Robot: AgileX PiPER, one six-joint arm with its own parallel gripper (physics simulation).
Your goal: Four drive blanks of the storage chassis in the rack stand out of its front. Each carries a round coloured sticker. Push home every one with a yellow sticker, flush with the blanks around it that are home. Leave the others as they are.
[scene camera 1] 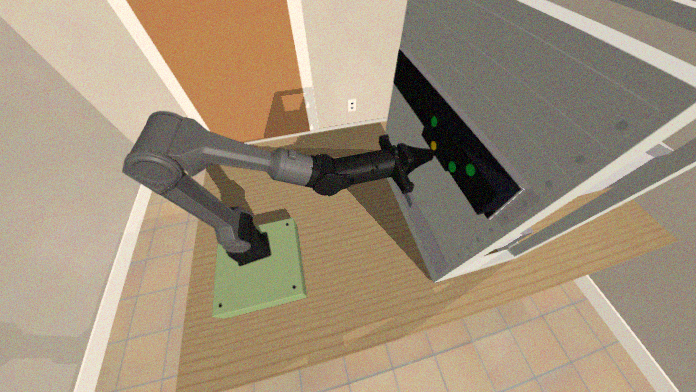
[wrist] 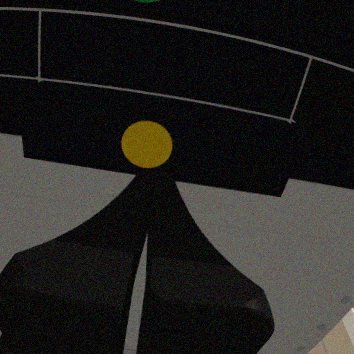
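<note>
The blank with the yellow sticker (scene camera 1: pixel 433 145) (wrist: pixel 146 144) is in the dark front of the storage chassis (scene camera 1: pixel 415 80). In the wrist view its lower edge appears to stand out a little past the blanks beside it. Green stickers mark other blanks: one green sticker (scene camera 1: pixel 434 121) above, and two more, a nearer one (scene camera 1: pixel 452 167) and a farther one (scene camera 1: pixel 470 170), to the lower right. Part of a green sticker (wrist: pixel 146 1) shows at the wrist view's top edge. My gripper (scene camera 1: pixel 433 153) (wrist: pixel 153 191) is shut and empty. Its tips are at the yellow-stickered blank, just below the sticker; contact is hard to tell.
The grey rack (scene camera 1: pixel 565 115) rises around the chassis, with a grey face (scene camera 1: pixel 425 190) (wrist: pixel 65 195) below the blanks. The arm's base stands on a green plate (scene camera 1: pixel 265 285) on the wooden table top (scene camera 1: pixel 350 280). A wall and an orange door (scene camera 1: pixel 240 60) are behind.
</note>
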